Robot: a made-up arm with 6 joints. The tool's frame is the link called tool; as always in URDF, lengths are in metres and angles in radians. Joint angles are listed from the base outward. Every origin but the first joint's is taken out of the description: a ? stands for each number. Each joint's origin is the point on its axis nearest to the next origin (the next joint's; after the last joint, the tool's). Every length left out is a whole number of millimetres.
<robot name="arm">
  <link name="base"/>
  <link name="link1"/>
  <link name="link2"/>
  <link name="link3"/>
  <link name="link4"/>
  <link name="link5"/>
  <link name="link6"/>
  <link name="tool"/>
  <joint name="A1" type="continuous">
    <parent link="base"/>
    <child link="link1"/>
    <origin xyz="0 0 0.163" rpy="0 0 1.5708"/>
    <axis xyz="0 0 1"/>
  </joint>
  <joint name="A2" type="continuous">
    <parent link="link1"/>
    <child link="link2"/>
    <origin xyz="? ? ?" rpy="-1.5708 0 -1.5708"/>
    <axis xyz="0 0 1"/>
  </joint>
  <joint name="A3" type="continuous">
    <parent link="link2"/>
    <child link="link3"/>
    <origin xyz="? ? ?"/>
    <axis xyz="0 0 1"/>
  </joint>
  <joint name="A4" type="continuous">
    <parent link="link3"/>
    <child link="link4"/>
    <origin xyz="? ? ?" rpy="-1.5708 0 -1.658"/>
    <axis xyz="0 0 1"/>
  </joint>
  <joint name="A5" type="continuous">
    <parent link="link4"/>
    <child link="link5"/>
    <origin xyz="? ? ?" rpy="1.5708 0 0"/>
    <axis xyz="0 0 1"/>
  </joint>
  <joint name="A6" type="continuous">
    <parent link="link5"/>
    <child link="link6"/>
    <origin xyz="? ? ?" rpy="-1.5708 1.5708 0"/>
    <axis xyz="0 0 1"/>
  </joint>
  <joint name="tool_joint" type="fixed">
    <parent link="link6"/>
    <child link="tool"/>
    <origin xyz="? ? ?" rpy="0 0 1.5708"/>
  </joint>
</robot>
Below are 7 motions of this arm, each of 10 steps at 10 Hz.
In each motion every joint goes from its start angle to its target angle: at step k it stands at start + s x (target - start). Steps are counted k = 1, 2, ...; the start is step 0. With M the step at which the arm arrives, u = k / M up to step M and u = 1 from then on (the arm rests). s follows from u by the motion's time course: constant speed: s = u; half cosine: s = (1 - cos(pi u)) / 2; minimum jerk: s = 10 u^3 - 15 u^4 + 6 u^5.
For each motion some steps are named. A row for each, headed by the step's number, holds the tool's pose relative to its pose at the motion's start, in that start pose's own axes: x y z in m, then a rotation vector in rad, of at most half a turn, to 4 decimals.
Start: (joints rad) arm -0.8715 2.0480 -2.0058 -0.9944 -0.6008 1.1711
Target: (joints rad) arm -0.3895 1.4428 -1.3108 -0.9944 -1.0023 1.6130
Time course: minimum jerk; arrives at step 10
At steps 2, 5, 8, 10:
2: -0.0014 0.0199 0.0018 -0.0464 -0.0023 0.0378
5: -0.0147 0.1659 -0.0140 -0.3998 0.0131 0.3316
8: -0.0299 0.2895 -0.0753 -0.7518 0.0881 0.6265
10: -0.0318 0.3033 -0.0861 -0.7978 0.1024 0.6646

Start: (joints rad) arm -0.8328 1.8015 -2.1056 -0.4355 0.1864 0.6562
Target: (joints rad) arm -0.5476 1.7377 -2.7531 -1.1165 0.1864 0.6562
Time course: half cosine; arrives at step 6
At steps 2, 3, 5, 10:
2: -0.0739 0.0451 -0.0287 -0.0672 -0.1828 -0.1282
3: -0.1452 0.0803 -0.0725 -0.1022 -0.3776 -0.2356
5: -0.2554 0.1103 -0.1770 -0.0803 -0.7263 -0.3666
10: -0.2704 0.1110 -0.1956 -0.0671 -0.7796 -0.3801

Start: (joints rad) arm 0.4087 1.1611 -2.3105 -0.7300 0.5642 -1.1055
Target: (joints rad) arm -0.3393 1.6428 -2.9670 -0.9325 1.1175 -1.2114
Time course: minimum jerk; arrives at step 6
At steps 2, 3, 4, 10:
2: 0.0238 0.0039 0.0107 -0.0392 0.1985 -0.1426
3: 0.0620 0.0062 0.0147 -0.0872 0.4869 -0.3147
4: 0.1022 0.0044 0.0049 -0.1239 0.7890 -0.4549
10: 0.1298 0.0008 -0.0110 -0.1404 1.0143 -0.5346

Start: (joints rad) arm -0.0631 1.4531 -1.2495 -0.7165 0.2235 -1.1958
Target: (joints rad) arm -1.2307 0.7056 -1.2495 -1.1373 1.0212 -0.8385
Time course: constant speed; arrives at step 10
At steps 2, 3, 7, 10:
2: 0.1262 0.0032 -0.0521 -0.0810 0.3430 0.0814
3: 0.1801 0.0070 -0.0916 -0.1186 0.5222 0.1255
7: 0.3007 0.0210 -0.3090 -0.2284 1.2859 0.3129
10: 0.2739 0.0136 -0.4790 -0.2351 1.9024 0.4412

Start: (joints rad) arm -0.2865 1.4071 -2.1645 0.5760 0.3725 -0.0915
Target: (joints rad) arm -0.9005 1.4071 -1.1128 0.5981 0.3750 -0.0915
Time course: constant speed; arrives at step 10
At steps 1, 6, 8, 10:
1: 0.0321 -0.0406 0.0083 0.0959 0.0739 -0.0046
6: 0.1774 -0.2549 -0.0522 0.6011 0.4009 0.0594
8: 0.2275 -0.3257 -0.1196 0.8079 0.5102 0.1277
10: 0.2740 -0.3768 -0.2044 1.0124 0.6061 0.2217

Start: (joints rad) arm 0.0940 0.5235 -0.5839 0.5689 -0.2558 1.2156
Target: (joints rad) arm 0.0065 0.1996 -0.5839 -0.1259 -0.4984 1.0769
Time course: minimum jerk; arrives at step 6
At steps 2, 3, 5, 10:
2: 0.0015 0.0309 -0.0109 -0.1319 0.0103 -0.1678
3: 0.0069 0.0711 -0.0310 -0.3165 0.0142 -0.4012
5: 0.0232 0.1253 -0.0740 -0.6112 -0.0012 -0.7798
10: 0.0248 0.1287 -0.0777 -0.6334 -0.0033 -0.8090

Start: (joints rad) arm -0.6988 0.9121 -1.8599 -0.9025 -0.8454 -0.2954
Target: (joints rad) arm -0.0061 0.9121 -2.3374 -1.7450 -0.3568 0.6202
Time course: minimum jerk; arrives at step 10
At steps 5, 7, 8, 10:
5: -0.0129 -0.0826 0.0185 0.0440 0.0171 0.2834
7: 0.0073 -0.1493 0.0025 0.1683 0.0914 0.4673
8: 0.0187 -0.1697 -0.0075 0.2238 0.1211 0.5278
10: 0.0260 -0.1805 -0.0142 0.2577 0.1383 0.5619

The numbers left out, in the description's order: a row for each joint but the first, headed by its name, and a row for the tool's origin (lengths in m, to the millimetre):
A2: 0 0 0
A3: -0.219 -0.03 0
A4: 0.342 -0.06 0
A5: 0 0 0
A6: 0 0.116 0
tool: 0 0 0

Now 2 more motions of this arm.
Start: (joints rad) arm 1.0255 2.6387 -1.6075 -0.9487 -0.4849 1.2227
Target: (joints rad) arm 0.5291 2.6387 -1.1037 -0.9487 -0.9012 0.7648
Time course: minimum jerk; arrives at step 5
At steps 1, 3, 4, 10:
1: 0.0064 -0.0137 -0.0069 0.0055 0.0033 0.0009
3: 0.0886 -0.1202 -0.0970 0.0463 -0.0038 0.0449
4: 0.1255 -0.1409 -0.1380 0.0606 -0.0336 0.0769
10: 0.1336 -0.1436 -0.1470 0.0642 -0.0426 0.0847

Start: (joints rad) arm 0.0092 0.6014 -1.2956 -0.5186 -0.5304 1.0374
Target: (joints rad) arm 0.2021 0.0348 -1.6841 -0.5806 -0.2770 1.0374
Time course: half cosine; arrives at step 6
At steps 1, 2, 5, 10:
1: -0.0248 0.0165 -0.0001 -0.0250 -0.0421 -0.0075
2: -0.0937 0.0606 -0.0097 -0.0888 -0.1607 -0.0252
5: -0.3378 0.1883 -0.1664 -0.2682 -0.6431 -0.0520
10: -0.3580 0.1962 -0.1911 -0.2809 -0.6933 -0.0510

